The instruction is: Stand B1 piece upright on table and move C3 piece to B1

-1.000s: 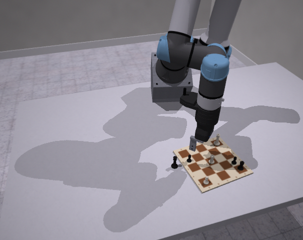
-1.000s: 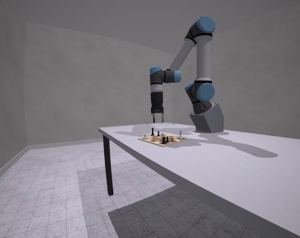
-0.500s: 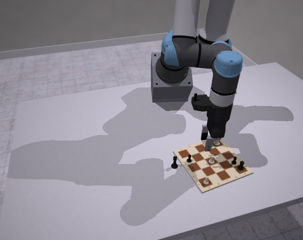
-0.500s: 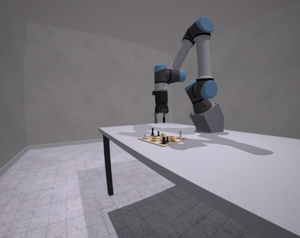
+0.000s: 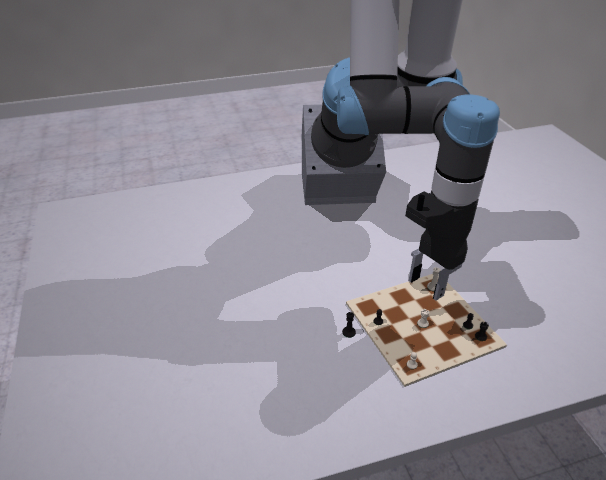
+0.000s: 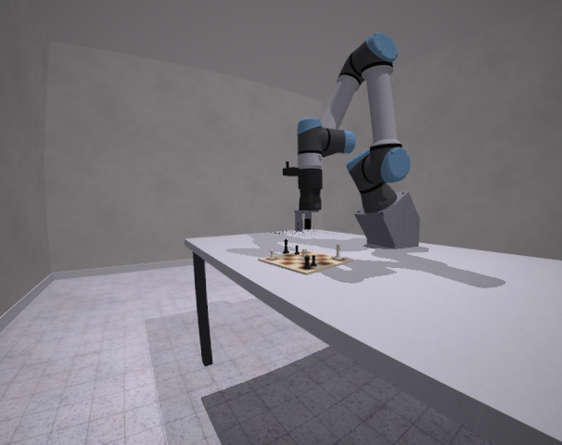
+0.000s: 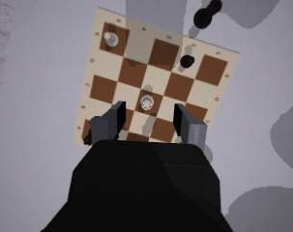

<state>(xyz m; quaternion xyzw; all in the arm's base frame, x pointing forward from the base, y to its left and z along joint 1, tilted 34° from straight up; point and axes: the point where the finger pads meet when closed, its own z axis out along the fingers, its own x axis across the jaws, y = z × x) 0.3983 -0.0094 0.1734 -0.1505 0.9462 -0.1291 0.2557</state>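
The chessboard lies 10 mm to the left of my hand and 110 mm below it. The rest, counted from my hand: white pawn: 80 mm ahead, 70 mm to the right, 100 mm below; tall white piece: 80 mm behind, 80 mm to the left, 80 mm below.
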